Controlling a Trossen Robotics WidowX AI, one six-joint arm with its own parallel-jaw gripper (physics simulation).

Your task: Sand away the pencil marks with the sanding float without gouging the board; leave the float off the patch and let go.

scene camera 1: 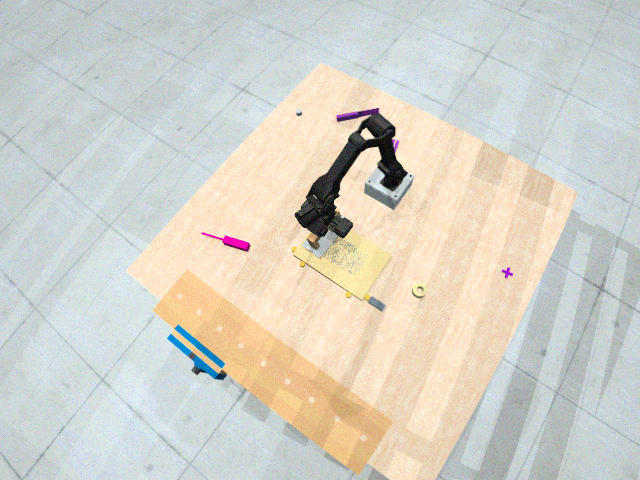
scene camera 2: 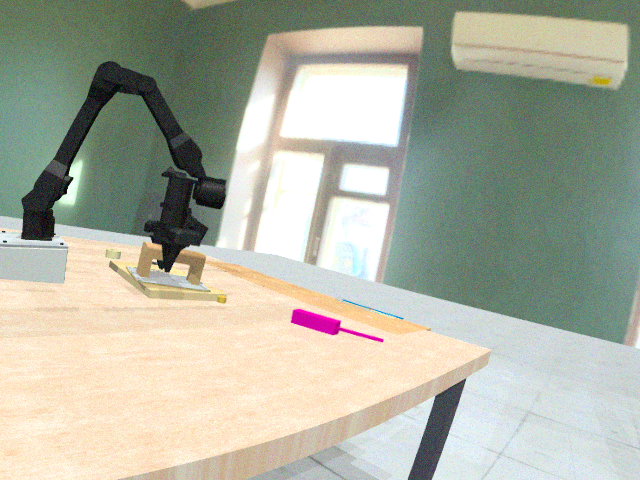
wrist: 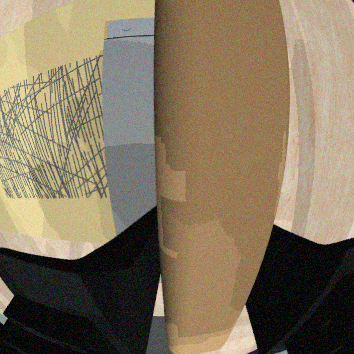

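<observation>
The sanding float, a grey plate with a tan bridge-shaped handle, rests on the left end of the pale yellow board in scene camera 1. The plate looks flat on the board. My gripper is shut on the float's handle, fingers on either side of it, pointing down. Dense dark pencil marks cover the board's middle, right beside the plate's edge. Whether marks run under the plate is hidden.
Yellow pegs stand along the board's edge, with a grey block near its corner. A magenta tool, a pale ring, a purple cross and a purple bar lie farther off. An orange strip lines one table edge.
</observation>
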